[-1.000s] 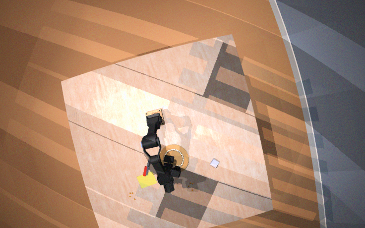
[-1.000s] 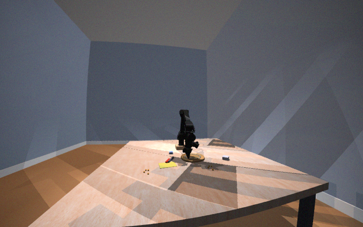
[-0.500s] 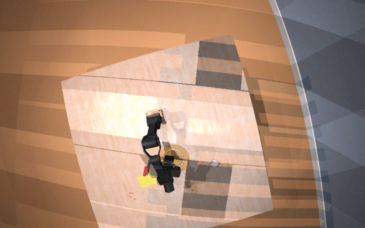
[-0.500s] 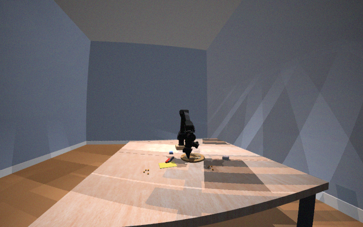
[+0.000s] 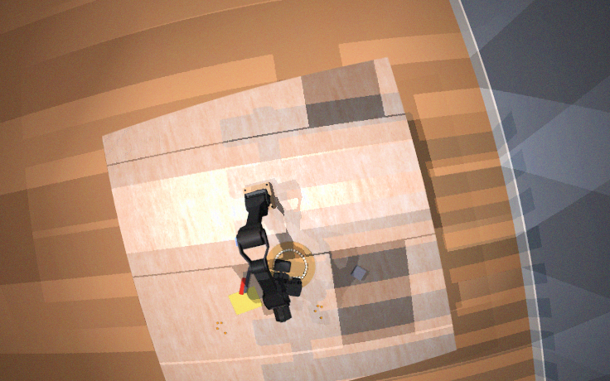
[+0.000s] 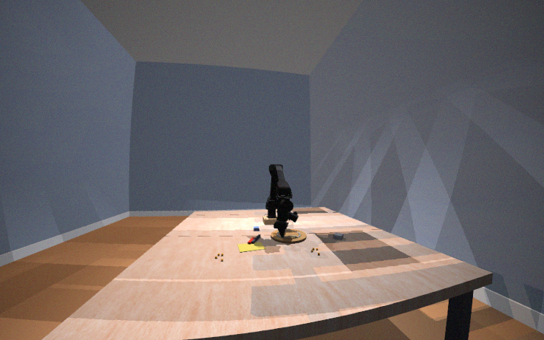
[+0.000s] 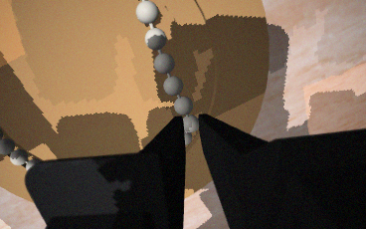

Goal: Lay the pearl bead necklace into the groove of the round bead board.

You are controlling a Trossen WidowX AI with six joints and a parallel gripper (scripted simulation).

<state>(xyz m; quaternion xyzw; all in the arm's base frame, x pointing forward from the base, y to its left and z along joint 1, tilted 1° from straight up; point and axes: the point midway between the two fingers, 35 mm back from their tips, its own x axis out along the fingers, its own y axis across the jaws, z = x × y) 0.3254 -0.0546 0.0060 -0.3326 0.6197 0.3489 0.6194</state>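
The round bead board lies 3 cm behind my gripper tip, 5 cm to the left of it and 1 cm below it. From my gripper tip the other things lie so: blue block 20 cm behind, 9 cm to the right, 1 cm below; then yellow note 3 cm ahead, 18 cm to the right, 2 cm below; then red marker 4 cm behind, 15 cm to the right, 1 cm below.
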